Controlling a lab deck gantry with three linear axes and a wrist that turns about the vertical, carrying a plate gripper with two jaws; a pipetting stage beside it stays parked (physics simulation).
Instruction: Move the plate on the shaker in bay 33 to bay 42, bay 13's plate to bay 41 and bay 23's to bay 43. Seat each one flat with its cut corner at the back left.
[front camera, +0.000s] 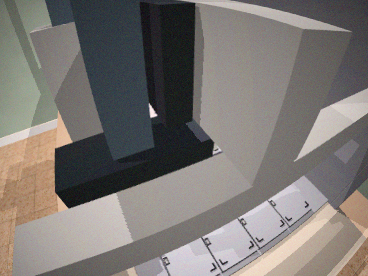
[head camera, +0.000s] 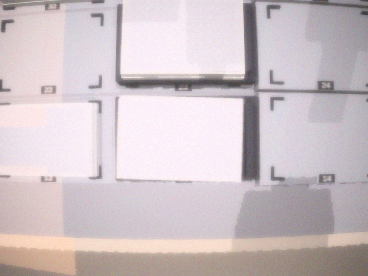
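Frame: origin at the robot's base, x ahead, y left, z up, level; metres.
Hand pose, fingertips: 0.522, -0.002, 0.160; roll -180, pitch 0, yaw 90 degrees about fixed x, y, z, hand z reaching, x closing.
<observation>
Each offset is from my fingertips to the top centre of the thing, as dx, dy, dz. "*": to the spot under its first point.
In the head view, bay 13's plate {-0.134, +0.046, -0.124} (head camera: 180, 138) is a white slab with a dark strip along its right side. Bay 23's plate {-0.130, +0.151, -0.124} (head camera: 183, 37) is white, directly behind it, with dark edges at its sides and front; its far end is cut off by the frame. No cut corner can be made out on either. The black gripper body (front camera: 130, 172) hangs under a blue-grey post in the front view. Its jaws are hidden behind the pale beam, so their opening and anything between them cannot be seen. The shaker and bays 41, 42 and 43 cannot be made out.
Another white plate {-0.294, +0.045, -0.146} (head camera: 45, 140) lies in bay 12, left of bay 13. Bay labels 22 {* -0.294, +0.105, -0.160} (head camera: 48, 90), 24 (head camera: 325, 85) and 14 {* +0.035, -0.001, -0.145} (head camera: 327, 178) show around the plates. The pale beam (front camera: 185, 200) and a large pale upright block (front camera: 250, 90) hide much of the deck.
</observation>
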